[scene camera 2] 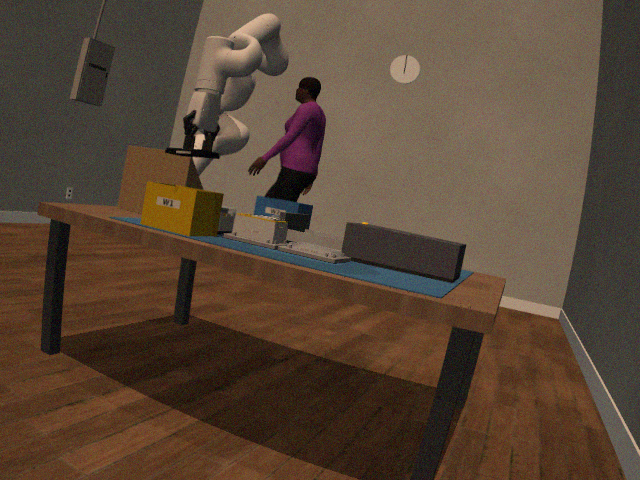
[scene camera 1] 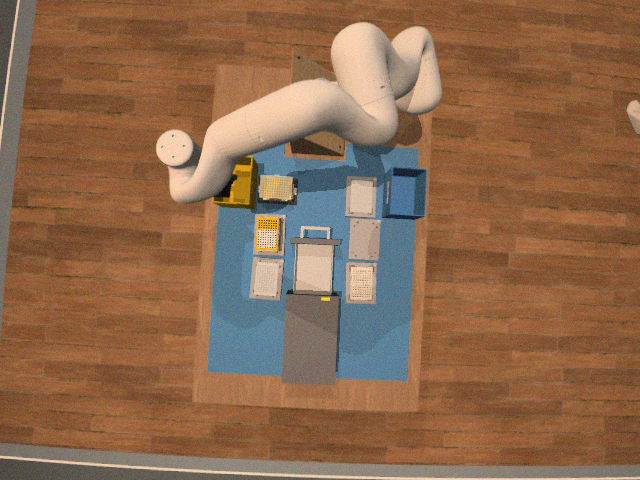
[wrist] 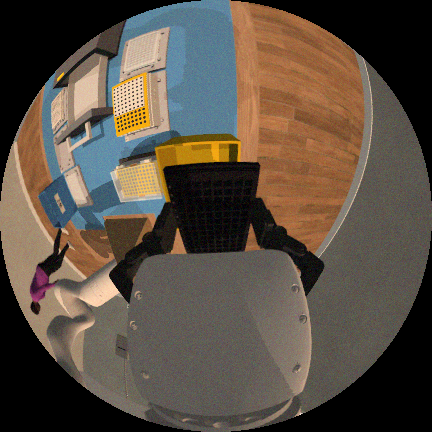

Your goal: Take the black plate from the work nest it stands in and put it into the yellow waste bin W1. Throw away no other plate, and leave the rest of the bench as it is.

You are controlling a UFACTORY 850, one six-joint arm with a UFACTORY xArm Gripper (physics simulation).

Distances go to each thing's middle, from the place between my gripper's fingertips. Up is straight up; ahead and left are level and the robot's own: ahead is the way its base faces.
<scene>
The black plate [wrist: 212, 202] lies 20 mm behind my hand. Round my hand: yellow-and-white rack [scene camera 2: 257, 227] (150 mm ahead, 160 mm to the left, 180 mm below); cream plate [scene camera 1: 361, 277] (310 mm ahead, 540 mm to the left, 200 mm below); grey device [scene camera 1: 310, 329] (390 mm ahead, 350 mm to the left, 170 mm below).
</scene>
